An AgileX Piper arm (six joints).
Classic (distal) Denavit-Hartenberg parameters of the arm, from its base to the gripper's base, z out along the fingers. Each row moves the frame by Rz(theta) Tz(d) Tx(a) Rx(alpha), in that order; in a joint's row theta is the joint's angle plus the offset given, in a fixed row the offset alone. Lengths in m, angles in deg.
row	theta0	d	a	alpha
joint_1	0	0.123	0	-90
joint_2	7.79	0	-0.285	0
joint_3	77.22	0	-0.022	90
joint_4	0	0.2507	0	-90
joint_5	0	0	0	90
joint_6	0	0.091	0	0
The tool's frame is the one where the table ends.
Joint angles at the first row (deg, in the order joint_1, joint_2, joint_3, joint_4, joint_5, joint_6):
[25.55, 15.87, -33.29, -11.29, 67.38, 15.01]
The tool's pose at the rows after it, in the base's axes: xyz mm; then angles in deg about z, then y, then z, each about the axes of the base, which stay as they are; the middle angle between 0 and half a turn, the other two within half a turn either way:
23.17, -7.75, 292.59, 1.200, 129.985, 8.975
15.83, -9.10, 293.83, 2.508, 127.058, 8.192
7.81, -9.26, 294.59, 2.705, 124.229, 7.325
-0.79, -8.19, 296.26, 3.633, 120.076, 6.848
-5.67, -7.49, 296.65, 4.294, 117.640, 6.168
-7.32, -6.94, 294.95, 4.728, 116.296, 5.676
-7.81, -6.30, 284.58, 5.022, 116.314, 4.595
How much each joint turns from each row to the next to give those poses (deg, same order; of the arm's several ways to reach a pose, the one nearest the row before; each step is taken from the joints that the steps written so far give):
[-3.37, -2.92, 0.00, 0.29, -0.92, -0.80]
[-3.04, -2.52, 0.00, 1.43, -0.74, -1.09]
[-3.38, -2.58, 0.00, 1.89, -0.57, -2.40]
[-3.21, -2.98, 0.00, 2.18, -1.44, -1.78]
[-1.89, -1.78, 0.12, 1.03, -0.86, -0.52]
[-1.04, -1.08, 0.57, 0.46, -0.86, -0.06]
[-1.42, -1.84, 2.23, 0.34, -0.40, 0.01]

